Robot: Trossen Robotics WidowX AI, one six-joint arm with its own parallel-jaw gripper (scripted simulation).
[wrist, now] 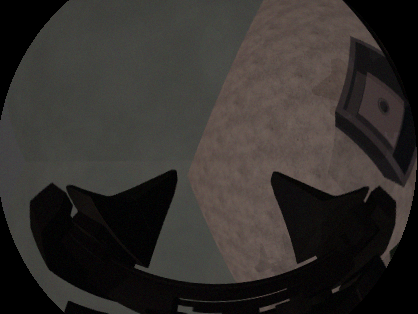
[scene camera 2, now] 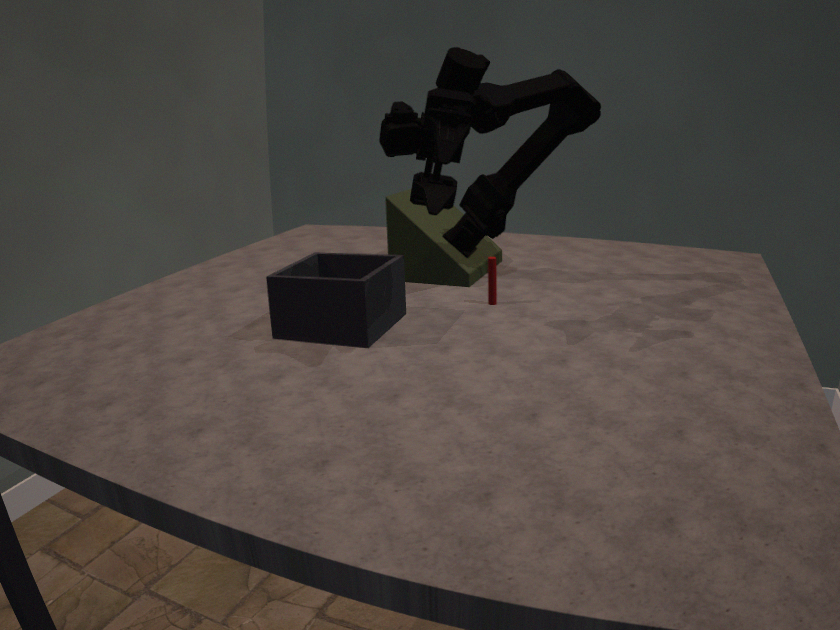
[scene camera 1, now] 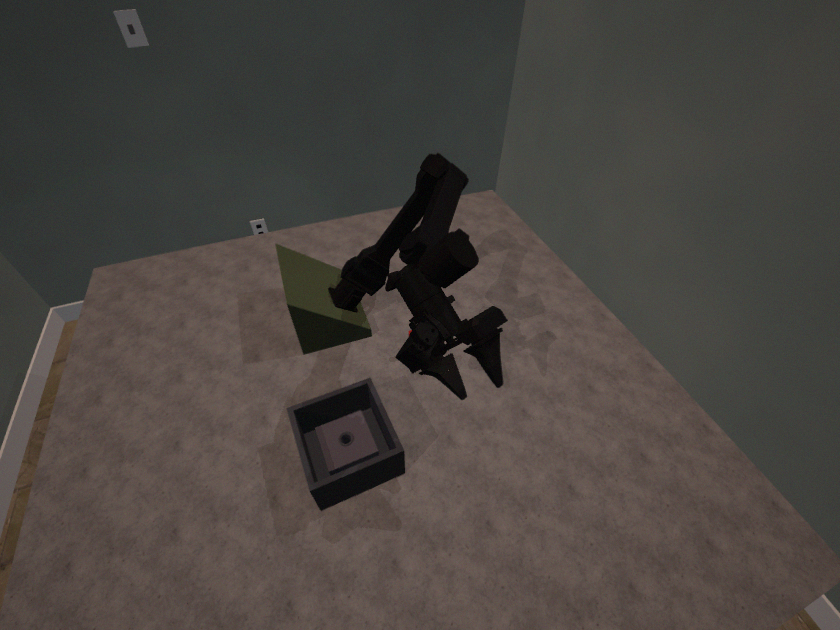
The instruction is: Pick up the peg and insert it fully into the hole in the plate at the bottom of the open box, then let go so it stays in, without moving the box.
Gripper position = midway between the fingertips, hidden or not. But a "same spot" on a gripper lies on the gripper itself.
gripper: wrist; scene camera 2; scene camera 1 481, 392
same spot on gripper: (scene camera 2: 450, 126) = (wrist: 124, 249)
